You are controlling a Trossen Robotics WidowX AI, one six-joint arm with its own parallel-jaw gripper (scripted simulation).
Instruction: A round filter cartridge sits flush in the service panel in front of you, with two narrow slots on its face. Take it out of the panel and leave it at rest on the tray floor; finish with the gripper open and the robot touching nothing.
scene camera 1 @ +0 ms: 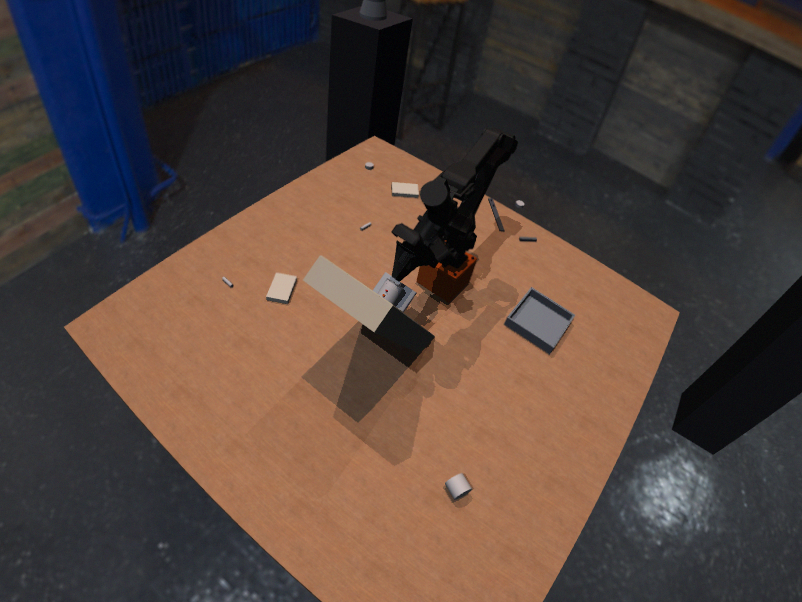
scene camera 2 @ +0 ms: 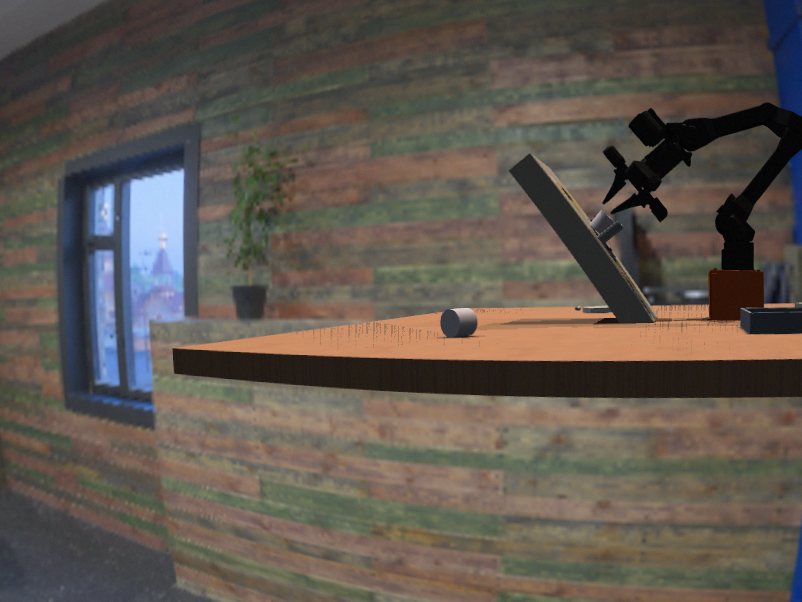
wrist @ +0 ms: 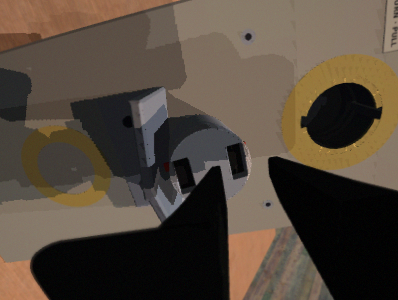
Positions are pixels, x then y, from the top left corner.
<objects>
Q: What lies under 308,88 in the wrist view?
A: A service panel.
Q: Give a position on a service panel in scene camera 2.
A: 610,278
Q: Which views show my gripper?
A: Scene camera 1, scene camera 2 and the wrist view: all of them.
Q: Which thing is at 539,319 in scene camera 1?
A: A grey box.
</objects>
